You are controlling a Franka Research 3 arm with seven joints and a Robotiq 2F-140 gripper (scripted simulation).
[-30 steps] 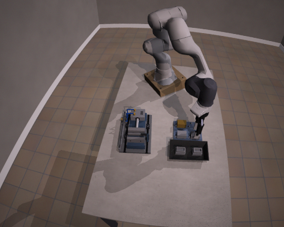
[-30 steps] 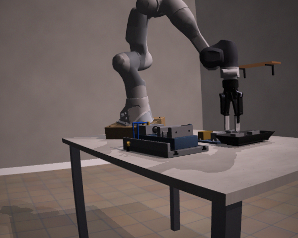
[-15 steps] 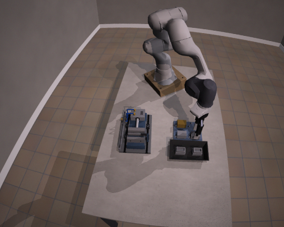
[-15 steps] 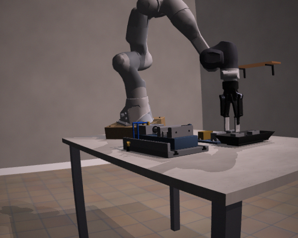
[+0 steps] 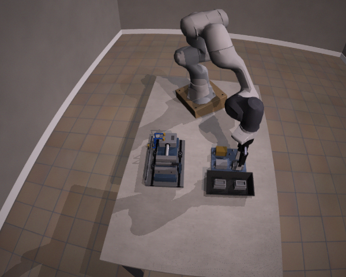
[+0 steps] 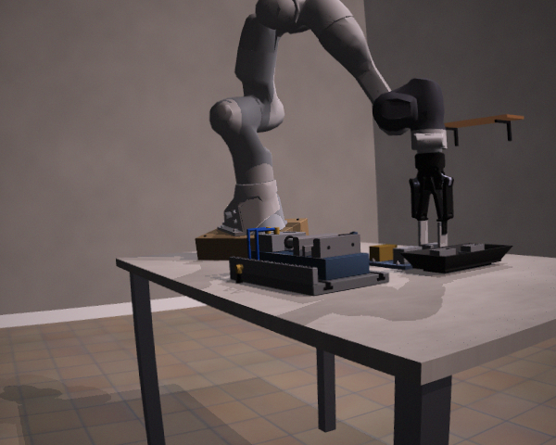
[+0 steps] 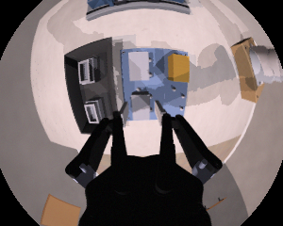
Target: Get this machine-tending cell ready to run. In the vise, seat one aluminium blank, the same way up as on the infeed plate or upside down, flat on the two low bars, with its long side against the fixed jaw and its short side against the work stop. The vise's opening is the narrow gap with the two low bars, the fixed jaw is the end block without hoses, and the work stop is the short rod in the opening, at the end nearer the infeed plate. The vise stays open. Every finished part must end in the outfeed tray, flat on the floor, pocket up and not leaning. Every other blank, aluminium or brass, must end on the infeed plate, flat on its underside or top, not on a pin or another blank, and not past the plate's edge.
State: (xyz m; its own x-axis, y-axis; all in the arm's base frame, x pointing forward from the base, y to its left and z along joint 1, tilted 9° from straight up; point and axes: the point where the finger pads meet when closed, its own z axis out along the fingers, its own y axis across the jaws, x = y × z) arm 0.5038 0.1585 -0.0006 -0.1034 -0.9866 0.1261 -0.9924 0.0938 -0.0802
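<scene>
The brass blank lies 100 mm behind my hand, 80 mm to the right of it and 40 mm below it. From my hand the other things lie so: dark rail: 460 mm to the right, 50 mm behind, 30 mm below.
</scene>
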